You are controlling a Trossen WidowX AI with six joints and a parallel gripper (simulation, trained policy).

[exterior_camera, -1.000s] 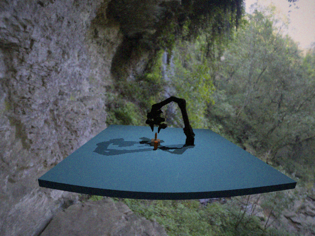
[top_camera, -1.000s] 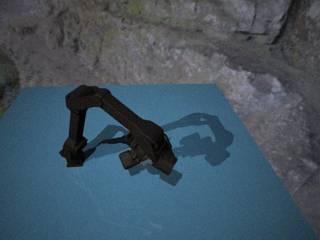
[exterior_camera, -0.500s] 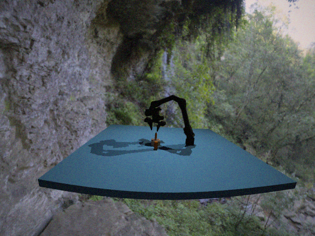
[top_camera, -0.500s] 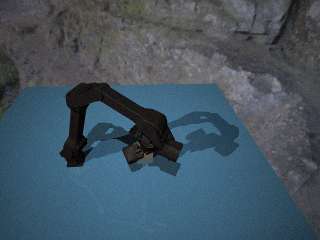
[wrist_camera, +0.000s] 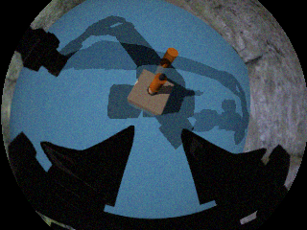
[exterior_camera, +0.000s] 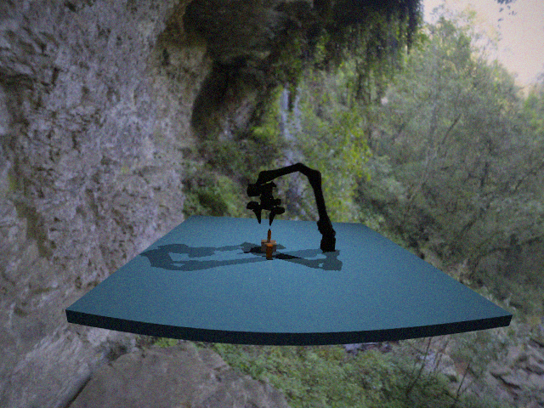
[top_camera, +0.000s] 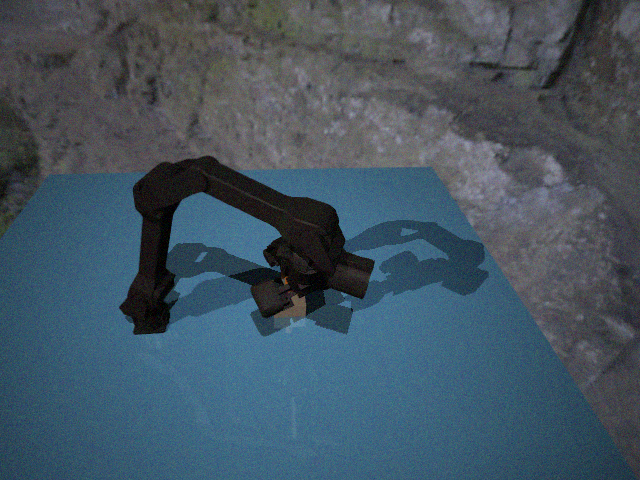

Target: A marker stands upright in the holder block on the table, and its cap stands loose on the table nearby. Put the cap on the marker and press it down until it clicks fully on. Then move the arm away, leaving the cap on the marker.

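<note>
The orange cap is 16 cm to the left of my gripper tip, 8 cm below it and 2 cm behind it. From my gripper tip the other things lie so: tan holder block: 9 cm below, 6 cm to the left, 2 cm behind.
</note>
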